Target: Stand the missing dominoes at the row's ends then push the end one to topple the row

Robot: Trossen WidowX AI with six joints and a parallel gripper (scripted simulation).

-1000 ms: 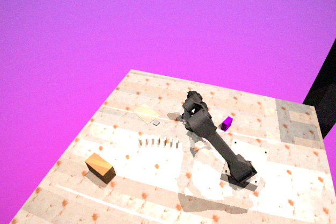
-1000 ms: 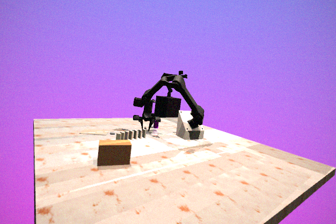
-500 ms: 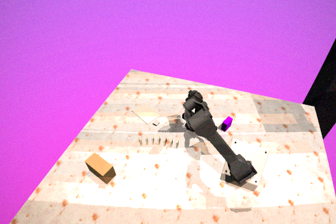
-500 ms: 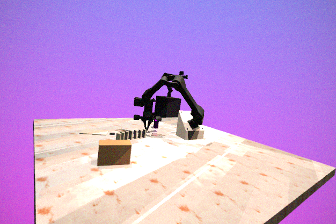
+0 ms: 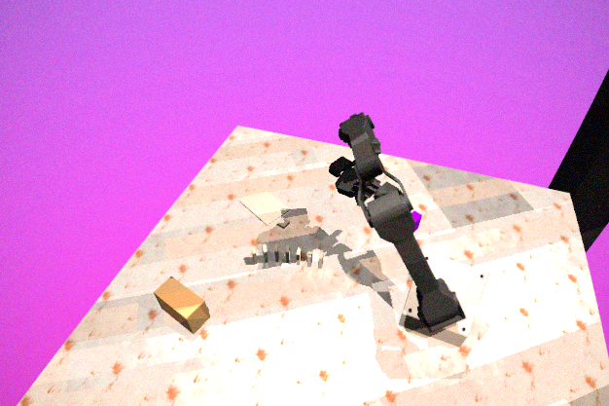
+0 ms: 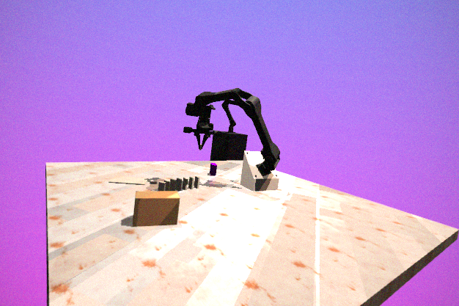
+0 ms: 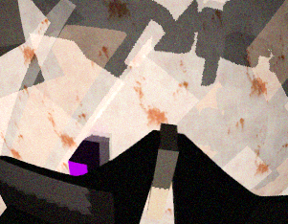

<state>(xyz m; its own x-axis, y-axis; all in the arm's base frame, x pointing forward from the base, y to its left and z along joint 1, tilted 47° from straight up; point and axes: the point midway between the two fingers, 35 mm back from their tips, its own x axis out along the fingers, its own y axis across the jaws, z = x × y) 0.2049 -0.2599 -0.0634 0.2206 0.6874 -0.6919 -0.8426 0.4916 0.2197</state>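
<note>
Right now the purple block is 160 mm behind my gripper tip, 130 mm below it and 70 mm to the right of it. The rest, counted from my gripper tip: flat pale sheet: 300 mm ahead, 150 mm below, 80 mm to the right; brown cardboard box: 380 mm ahead, 340 mm to the left, 120 mm below; small flat piece: 220 mm ahead, 150 mm below, 10 mm to the right.
</note>
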